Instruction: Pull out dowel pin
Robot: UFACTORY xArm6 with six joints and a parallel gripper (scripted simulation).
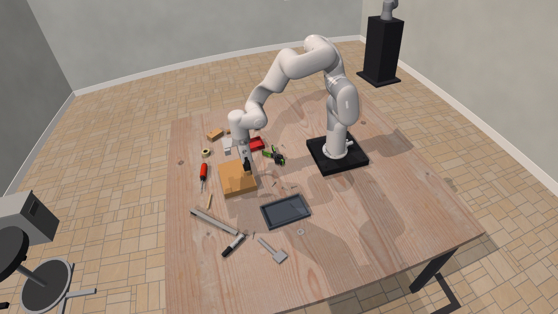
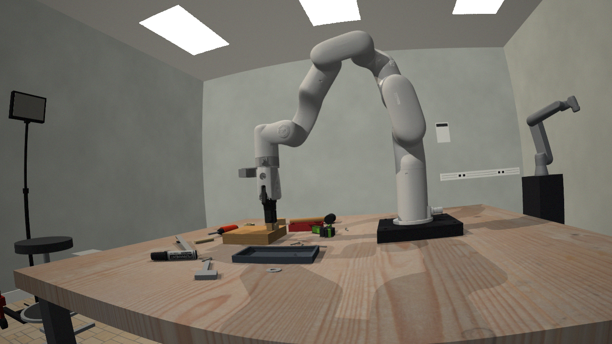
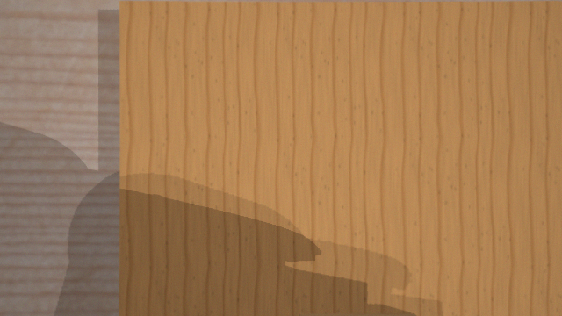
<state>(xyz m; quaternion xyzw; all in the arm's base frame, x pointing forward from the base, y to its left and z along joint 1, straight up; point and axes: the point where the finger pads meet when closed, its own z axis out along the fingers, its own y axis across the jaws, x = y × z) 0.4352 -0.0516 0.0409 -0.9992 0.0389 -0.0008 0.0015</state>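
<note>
The dowel pin lies 20 mm below my hand. The rest, counted from my hand: small wooden block 30 mm below; red tray 200 mm to the right, 80 mm behind, 70 mm below; orange bench board 50 mm below, 50 mm ahead, 10 mm to the right.
</note>
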